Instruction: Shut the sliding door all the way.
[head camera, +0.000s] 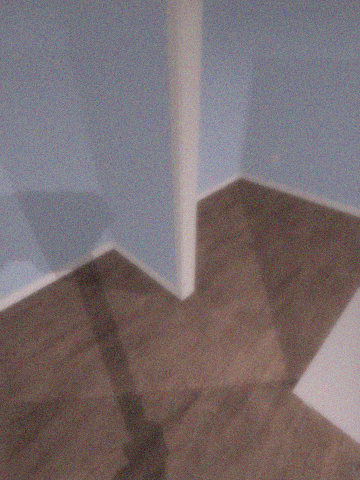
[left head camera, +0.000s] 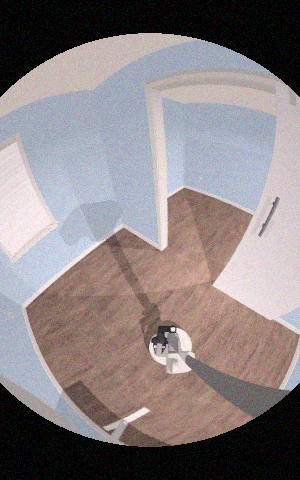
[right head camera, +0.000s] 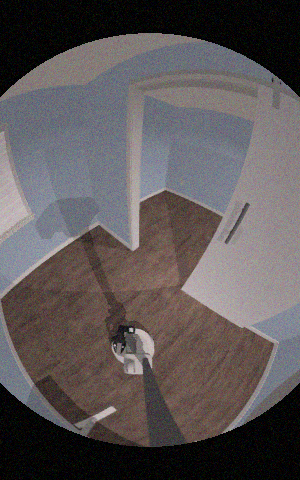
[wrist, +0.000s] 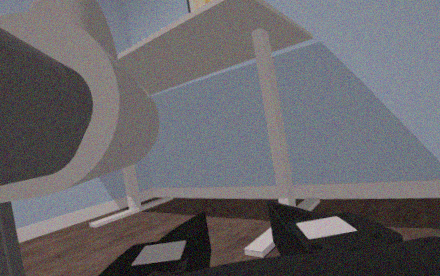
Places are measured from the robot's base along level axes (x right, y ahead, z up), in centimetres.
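Pixels of known places: gripper, fingertip midpoint: (left head camera: 158, 353) (right head camera: 117, 352) (wrist: 239, 225).
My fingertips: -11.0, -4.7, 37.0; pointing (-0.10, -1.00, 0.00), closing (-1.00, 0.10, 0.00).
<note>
Behind a point stands the place of what it marks, as x, y, z.
The white sliding door (head camera: 332, 370) {65.2, 64.0, 36.9} (left head camera: 250, 272) {78.2, 52.3, 55.8} (right head camera: 220, 285) {82.8, 48.3, 50.2} stands at the right of the doorway. A wide gap lies between its near edge and the white door post (head camera: 185, 150) {-2.6, 135.3, 111.8} (left head camera: 157, 190) {-6.3, 133.5, 94.9} (right head camera: 134, 190) {-1.0, 137.0, 93.4} on the left. A grey bar handle (left head camera: 269, 216) {61.8, 57.9, 116.7} (right head camera: 237, 223) {61.9, 57.6, 116.7} is mounted upright on the door near that edge. My gripper (wrist: 239, 225) {-11.0, -4.7, 37.0} is open, with its two dark fingers apart and nothing between them. In both side head views it is folded in over my round base, well away from the door and its handle. The door does not show in the wrist view.
In the wrist view a table (wrist: 215, 52) {-26.8, -133.2, 89.7} on pale legs stands by a blue wall, beyond the fingers. Its white foot (left head camera: 129, 419) (right head camera: 97, 417) shows low in the side head views. A white framed panel (left head camera: 22, 205) {-159.7, 101.2, 124.4} (right head camera: 12, 190) {-149.5, 112.6, 122.8} is on the left wall.
</note>
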